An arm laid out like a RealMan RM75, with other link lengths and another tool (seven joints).
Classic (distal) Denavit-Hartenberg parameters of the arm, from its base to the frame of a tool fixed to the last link. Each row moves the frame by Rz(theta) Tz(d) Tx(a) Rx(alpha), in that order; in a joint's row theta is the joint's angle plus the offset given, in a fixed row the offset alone. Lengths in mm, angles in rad.
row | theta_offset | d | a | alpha
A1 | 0 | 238.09 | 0 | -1.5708
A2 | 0 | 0 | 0 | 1.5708
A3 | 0 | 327.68 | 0 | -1.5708
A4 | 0 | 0 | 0 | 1.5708
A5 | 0 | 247.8 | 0 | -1.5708
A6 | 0 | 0 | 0 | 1.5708
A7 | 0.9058 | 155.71 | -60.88 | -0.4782
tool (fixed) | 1.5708 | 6.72 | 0 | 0
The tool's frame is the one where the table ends.
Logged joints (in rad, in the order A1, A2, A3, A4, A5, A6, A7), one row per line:
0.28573, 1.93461, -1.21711, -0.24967, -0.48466, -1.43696, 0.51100
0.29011, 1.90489, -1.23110, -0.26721, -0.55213, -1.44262, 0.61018
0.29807, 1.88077, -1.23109, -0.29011, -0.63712, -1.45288, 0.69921
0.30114, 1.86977, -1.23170, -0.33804, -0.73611, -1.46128, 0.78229
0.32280, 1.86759, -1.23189, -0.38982, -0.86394, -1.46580, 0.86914
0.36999, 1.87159, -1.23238, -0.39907, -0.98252, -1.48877, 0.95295
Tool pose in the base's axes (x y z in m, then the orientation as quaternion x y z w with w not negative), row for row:
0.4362, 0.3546, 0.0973, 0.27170, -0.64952, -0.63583, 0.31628
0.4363, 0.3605, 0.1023, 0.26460, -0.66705, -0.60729, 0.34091
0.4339, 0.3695, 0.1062, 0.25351, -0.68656, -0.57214, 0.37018
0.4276, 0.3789, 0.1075, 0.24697, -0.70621, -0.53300, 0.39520
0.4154, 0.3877, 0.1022, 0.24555, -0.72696, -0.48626, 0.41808
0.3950, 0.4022, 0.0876, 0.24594, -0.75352, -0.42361, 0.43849
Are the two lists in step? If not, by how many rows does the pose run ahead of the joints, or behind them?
The pose runs 1 row behind the joints: the pose in row i belongs to the joints in row i - 1.
